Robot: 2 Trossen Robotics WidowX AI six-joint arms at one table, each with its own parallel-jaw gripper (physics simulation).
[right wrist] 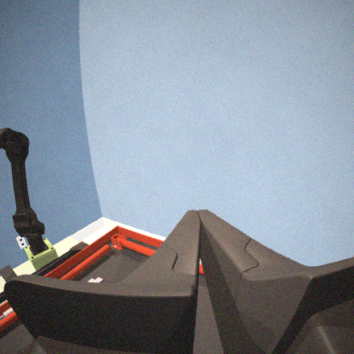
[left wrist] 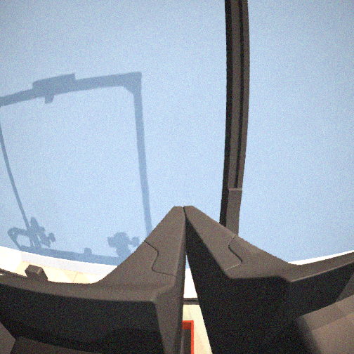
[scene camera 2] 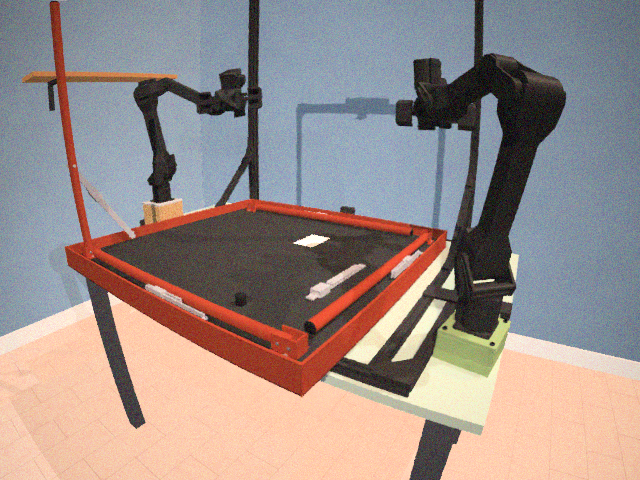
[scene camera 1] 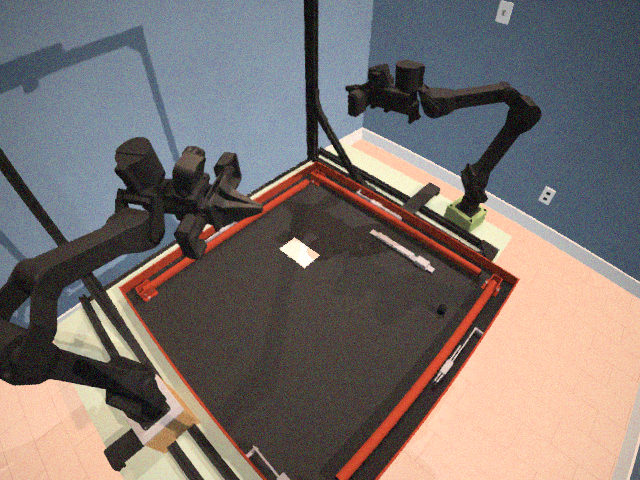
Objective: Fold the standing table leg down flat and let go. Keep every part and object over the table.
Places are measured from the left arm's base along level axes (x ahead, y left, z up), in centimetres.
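Pixels of known places: left gripper, fingertip midpoint: [scene camera 1: 345,87]; right gripper, fingertip midpoint: [scene camera 2: 221,98] [scene camera 1: 262,209]; left arm's base, link origin: [scene camera 2: 476,325] [scene camera 1: 468,208]; right arm's base, link origin: [scene camera 2: 162,200] [scene camera 1: 149,408].
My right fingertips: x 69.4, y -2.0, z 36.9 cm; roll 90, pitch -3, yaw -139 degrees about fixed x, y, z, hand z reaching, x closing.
Ahead of a thing's pixels: the offset from my right fingertips to its top centre. "spot": to the spot under its first point.
The standing red table leg @[spot: dx +14.1, dy +37.6, dz -4.7 cm] [scene camera 2: 63,129] rises upright from the left corner of the upturned red-rimmed table [scene camera 1: 191,386] [scene camera 2: 206,348] in scene camera 2, with its pale brace @[spot: dx +18.4, dy +27.7, dz -25.6 cm] [scene camera 2: 105,204] slanting down to the frame. The leg itself does not show in scene camera 1. Other red legs [scene camera 1: 413,395] [scene camera 2: 356,297] lie flat along the rim. My right gripper [scene camera 1: 261,208] [right wrist: 196,219] is shut and empty, above the table's left side in scene camera 1, apart from the standing leg. My left gripper [scene camera 1: 348,88] [left wrist: 182,215] is shut and empty, high near the back, far from that leg.
A pale bar @[dx -39.4, dy +0.2, dz -36.6 cm] [scene camera 1: 400,250] [scene camera 2: 336,281], a white rectangle @[spot: dx -16.6, dy -16.8, dz -38.9 cm] [scene camera 1: 299,252] [scene camera 2: 311,240] and a small black cylinder @[dx -33.2, dy +20.6, dz -35.6 cm] [scene camera 1: 440,310] [scene camera 2: 240,298] are on the dark panel. Black posts [scene camera 1: 311,77] [scene camera 2: 253,103] rise behind. An orange board [scene camera 2: 103,77] shows behind the standing leg in scene camera 2.
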